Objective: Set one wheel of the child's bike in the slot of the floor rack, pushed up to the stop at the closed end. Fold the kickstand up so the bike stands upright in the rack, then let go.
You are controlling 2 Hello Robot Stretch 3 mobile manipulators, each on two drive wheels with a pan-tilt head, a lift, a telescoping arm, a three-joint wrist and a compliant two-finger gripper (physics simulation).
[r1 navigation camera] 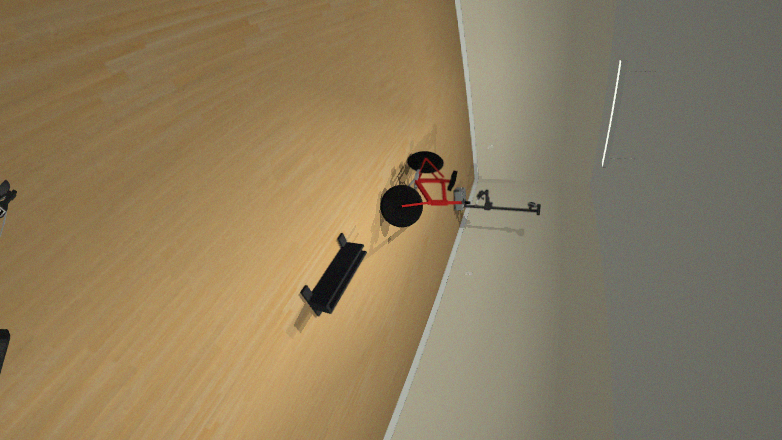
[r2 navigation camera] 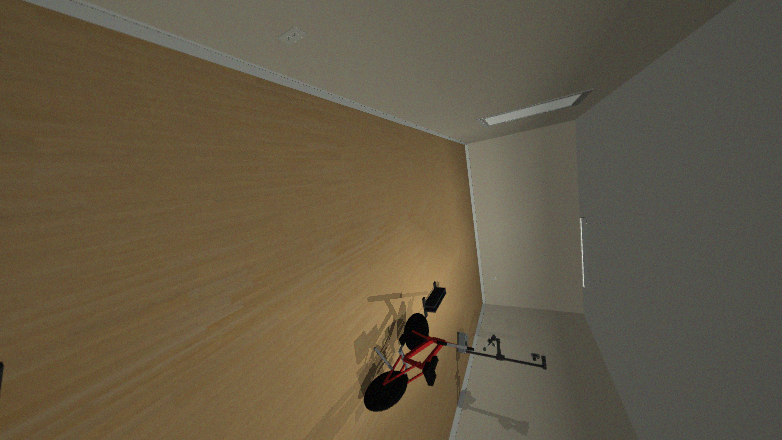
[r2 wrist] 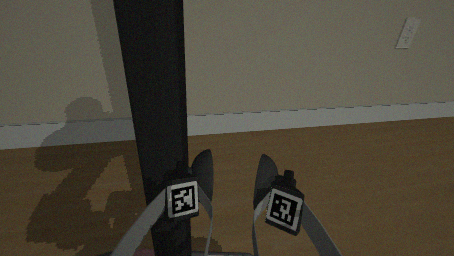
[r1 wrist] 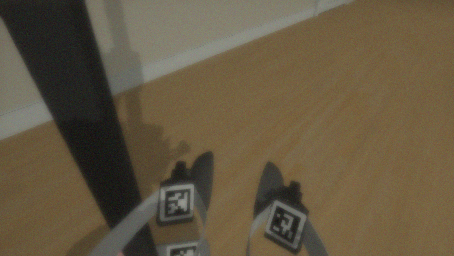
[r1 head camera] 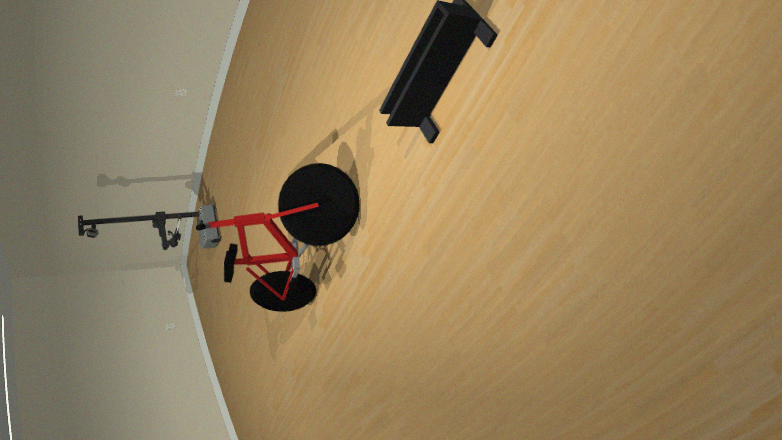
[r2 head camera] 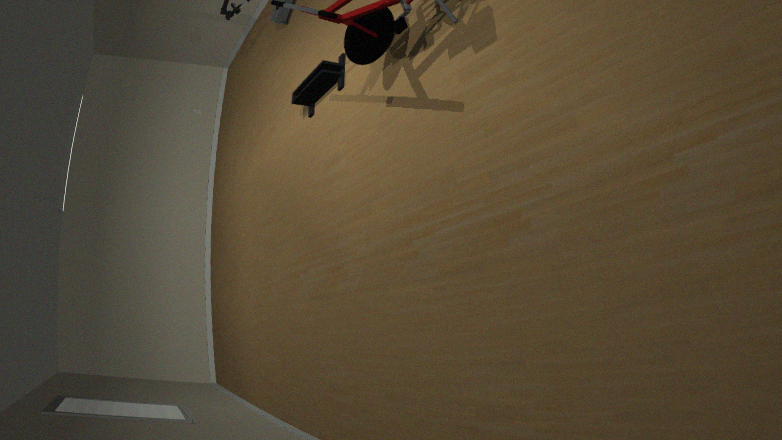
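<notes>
The red child's bike (r1 head camera: 281, 237) (r1 navigation camera: 437, 203) (r2 head camera: 360, 10) (r2 navigation camera: 421, 349) stands on the floor, its front wheel (r1 head camera: 319, 227) towards the black floor rack (r1 head camera: 432, 71) (r1 navigation camera: 336, 276) (r2 head camera: 319, 82) (r2 navigation camera: 435, 299) but apart from it. A grey bar (r2 head camera: 447, 10) (r2 navigation camera: 382, 356) slopes down beside the bike and looks like the lowered kickstand. My r1 gripper (r1 wrist: 240, 167) is open with floor between its fingers. My r2 gripper (r2 wrist: 235, 160) is open, also over floor near a wall. Both grippers are well away from the bike. The rack's closed end cannot be made out.
In the r1 head view robot r2 (r1 head camera: 208, 227) stands beyond the bike near a room corner. In the r2 navigation view robot r1 (r2 navigation camera: 462, 342) stands beyond the bike near the wall. A dark mast (r1 wrist: 85, 100) (r2 wrist: 160, 90) rises left of the fingers in both wrist views.
</notes>
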